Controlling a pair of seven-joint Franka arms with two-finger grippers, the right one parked.
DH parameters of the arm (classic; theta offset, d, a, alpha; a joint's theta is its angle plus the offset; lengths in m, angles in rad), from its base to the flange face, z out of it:
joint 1: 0 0.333 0 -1.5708
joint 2: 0 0 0 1.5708
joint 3: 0 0.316 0.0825 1.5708
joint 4: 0 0 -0.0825 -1.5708
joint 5: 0 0.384 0 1.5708
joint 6: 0 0 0.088 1.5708
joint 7: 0 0.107 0 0
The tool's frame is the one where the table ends.
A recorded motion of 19 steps. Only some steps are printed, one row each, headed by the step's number.
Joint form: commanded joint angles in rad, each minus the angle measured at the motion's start. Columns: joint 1, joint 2, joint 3, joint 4, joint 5, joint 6, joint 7.
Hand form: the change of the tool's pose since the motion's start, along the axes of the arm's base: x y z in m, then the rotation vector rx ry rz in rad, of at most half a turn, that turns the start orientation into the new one. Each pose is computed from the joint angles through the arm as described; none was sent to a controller.
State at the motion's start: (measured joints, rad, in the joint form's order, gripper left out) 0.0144 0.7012 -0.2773 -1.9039 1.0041 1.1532 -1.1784
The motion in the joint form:
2: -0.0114 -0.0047 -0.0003 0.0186 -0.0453 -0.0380 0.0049
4: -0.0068 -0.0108 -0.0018 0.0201 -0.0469 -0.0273 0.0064
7: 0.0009 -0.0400 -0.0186 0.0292 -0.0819 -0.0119 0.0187
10: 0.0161 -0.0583 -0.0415 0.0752 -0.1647 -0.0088 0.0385
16: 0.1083 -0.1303 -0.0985 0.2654 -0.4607 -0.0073 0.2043
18: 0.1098 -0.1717 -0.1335 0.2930 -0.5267 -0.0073 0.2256
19: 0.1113 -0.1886 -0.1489 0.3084 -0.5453 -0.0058 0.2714
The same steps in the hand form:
2: -0.0008 -0.0069 0.0082 0.0022 0.0111 0.0420
4: 0.0015 -0.0061 0.0105 -0.0094 0.0002 0.0432
7: 0.0067 -0.0141 0.0247 -0.0589 -0.0248 0.0612
10: 0.0166 -0.0253 0.0422 -0.1423 -0.0493 0.1270
16: 0.0597 -0.0338 0.1264 -0.5207 -0.0987 0.3504
18: 0.0626 -0.0574 0.1587 -0.6131 -0.1229 0.3462
19: 0.0648 -0.0663 0.1738 -0.6701 -0.1113 0.3229

